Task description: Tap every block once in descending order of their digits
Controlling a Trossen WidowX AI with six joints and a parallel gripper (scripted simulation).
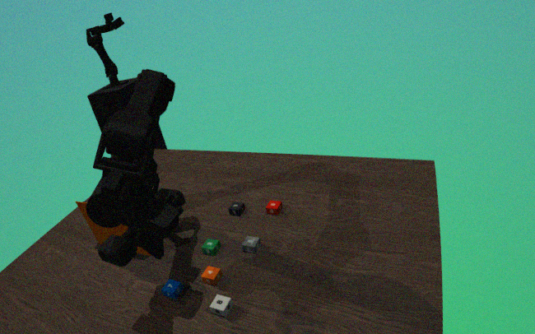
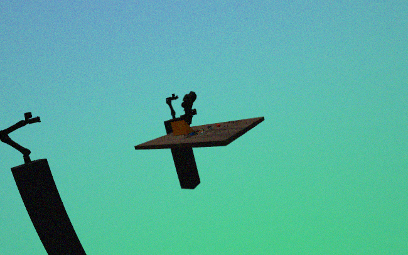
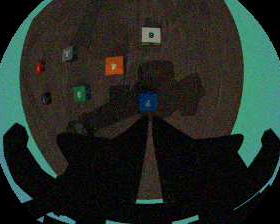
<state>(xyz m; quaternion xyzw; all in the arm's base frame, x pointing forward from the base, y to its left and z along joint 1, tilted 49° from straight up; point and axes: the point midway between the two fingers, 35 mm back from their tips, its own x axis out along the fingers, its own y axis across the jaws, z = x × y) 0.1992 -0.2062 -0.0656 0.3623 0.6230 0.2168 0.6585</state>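
The blue block is 10 mm behind my gripper tip and 100 mm below it. From my gripper tip the other things lie so: green block: 30 mm ahead, 130 mm to the left, 100 mm below; orange block: 60 mm ahead, 50 mm to the left, 100 mm below; white block: 110 mm ahead, 20 mm to the right, 100 mm below.
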